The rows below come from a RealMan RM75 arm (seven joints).
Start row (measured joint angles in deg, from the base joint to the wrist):
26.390 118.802 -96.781 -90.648 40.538 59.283 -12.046
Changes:
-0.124 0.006 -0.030 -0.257 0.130 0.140 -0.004
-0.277 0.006 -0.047 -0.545 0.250 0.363 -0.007
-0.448 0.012 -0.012 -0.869 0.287 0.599 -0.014
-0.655 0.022 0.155 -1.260 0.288 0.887 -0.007
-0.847 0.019 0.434 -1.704 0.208 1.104 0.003
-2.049 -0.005 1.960 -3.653 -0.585 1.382 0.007
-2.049 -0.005 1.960 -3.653 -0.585 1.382 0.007
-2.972 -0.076 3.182 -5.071 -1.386 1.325 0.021
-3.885 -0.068 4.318 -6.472 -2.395 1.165 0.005
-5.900 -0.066 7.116 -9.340 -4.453 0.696 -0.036
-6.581 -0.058 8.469 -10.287 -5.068 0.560 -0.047
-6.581 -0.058 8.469 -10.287 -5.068 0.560 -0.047
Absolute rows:
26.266 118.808 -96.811 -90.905 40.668 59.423 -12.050
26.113 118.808 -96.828 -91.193 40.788 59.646 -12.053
25.942 118.814 -96.793 -91.517 40.825 59.882 -12.060
25.735 118.824 -96.626 -91.908 40.826 60.170 -12.053
25.543 118.821 -96.347 -92.352 40.746 60.387 -12.043
24.341 118.797 -94.821 -94.301 39.953 60.665 -12.039
24.341 118.797 -94.821 -94.301 39.953 60.665 -12.039
23.418 118.726 -93.599 -95.719 39.152 60.608 -12.025
22.505 118.734 -92.463 -97.120 38.143 60.448 -12.041
20.490 118.736 -89.665 -99.988 36.085 59.979 -12.082
19.809 118.744 -88.312 -100.935 35.470 59.843 -12.093
19.809 118.744 -88.312 -100.935 35.470 59.843 -12.093

